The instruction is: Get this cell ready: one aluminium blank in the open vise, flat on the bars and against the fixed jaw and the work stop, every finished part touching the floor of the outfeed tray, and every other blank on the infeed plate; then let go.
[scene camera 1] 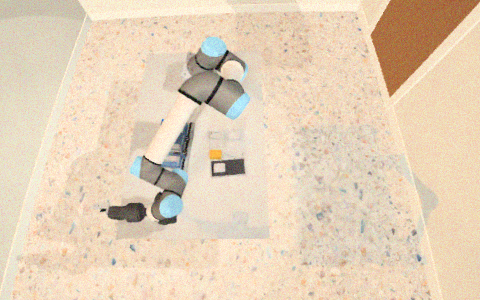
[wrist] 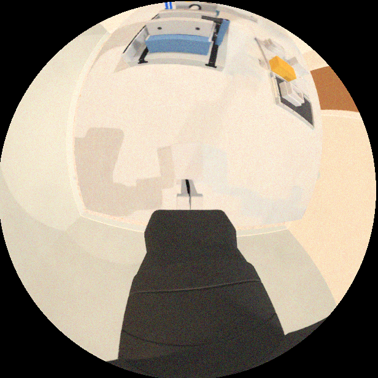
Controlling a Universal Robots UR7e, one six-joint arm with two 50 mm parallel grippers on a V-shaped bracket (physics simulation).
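Seen in the pictures: arm's base, origin of its link: (scene camera 1: 199,69).
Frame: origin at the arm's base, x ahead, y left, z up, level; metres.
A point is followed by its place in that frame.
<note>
The vise (scene camera 1: 175,160) @[z -0.067, x 0.539, y -0.007 m] (wrist: 177,44) has blue jaw faces and black rails; the arm covers part of it in the scene view, and whether a blank lies inside cannot be told. A pale part (scene camera 1: 219,167) @[z -0.130, x 0.518, y 0.215 m] (wrist: 291,93) with a raised rim sits at one end of a dark-floored tray or plate (scene camera 1: 236,167) @[z -0.151, x 0.496, y 0.302 m] (wrist: 306,111). Pale pieces (scene camera 1: 216,135) @[z -0.116, x 0.343, y 0.162 m] (wrist: 272,46) lie beyond it, too faint to identify. My gripper (wrist: 188,181) points sideways, away from the vise and the tray, its narrow fingers together, with no part visible between them.
An orange block (scene camera 1: 215,154) @[z -0.114, x 0.455, y 0.181 m] (wrist: 282,68) stands beside the dark-floored tray. The arm (scene camera 1: 172,127) @[z 0.325, x 0.531, y 0.095 m] reaches over the vise. The second gripper (scene camera 1: 167,220) @[z -0.102, x 0.806, y 0.038 m] on the bracket is mostly hidden under the wrist. Blue-striped items (wrist: 169,6) show behind the vise.
</note>
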